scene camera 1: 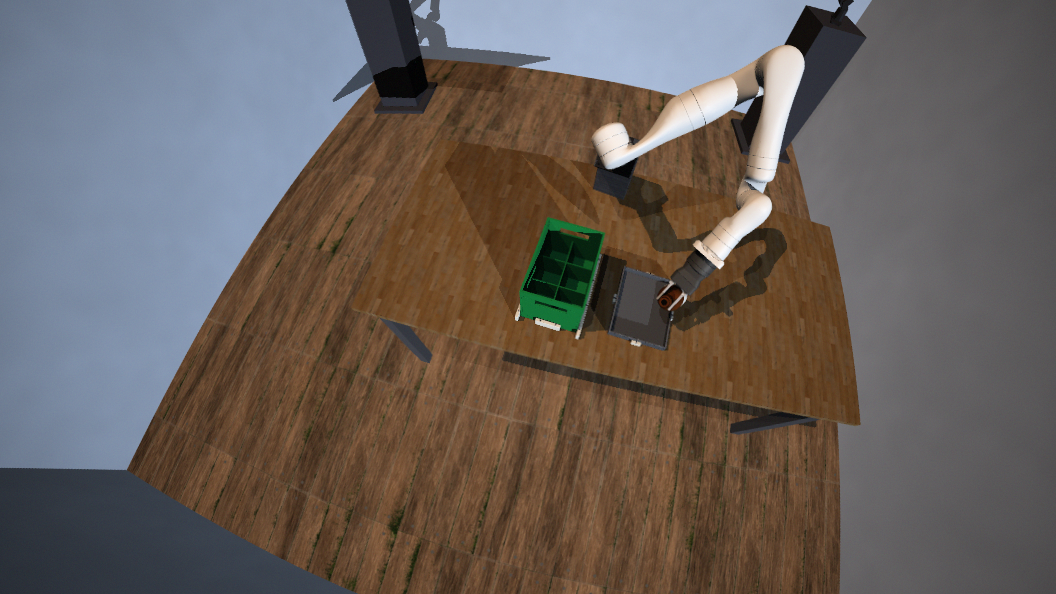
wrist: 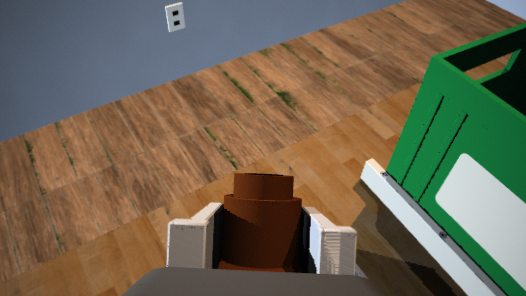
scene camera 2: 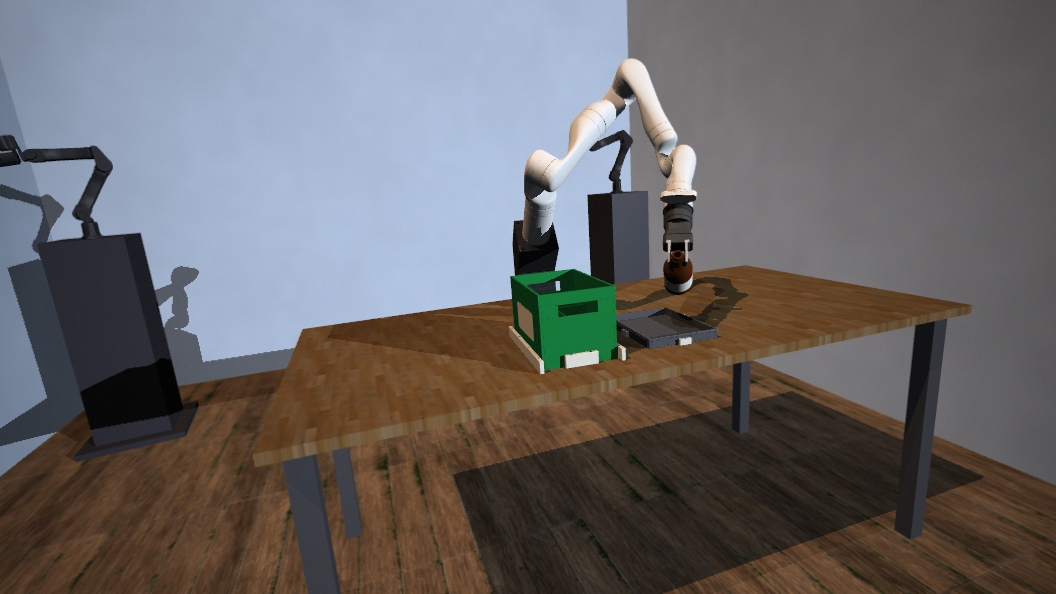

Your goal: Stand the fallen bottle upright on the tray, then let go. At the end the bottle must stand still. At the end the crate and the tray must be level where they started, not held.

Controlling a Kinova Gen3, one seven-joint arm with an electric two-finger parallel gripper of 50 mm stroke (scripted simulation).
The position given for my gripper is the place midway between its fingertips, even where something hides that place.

Observation:
I see my gripper [scene camera 2: 677,264], a brown bottle [scene camera 2: 677,278], a green crate [scene camera 2: 580,317] and a dark grey tray [scene camera 1: 638,314].
The brown bottle is seen too in the wrist view [wrist: 261,225]. The green crate is seen too in scene camera 1 [scene camera 1: 541,283] and in the wrist view [wrist: 453,158]. The dark grey tray also shows in scene camera 2 [scene camera 2: 669,326].

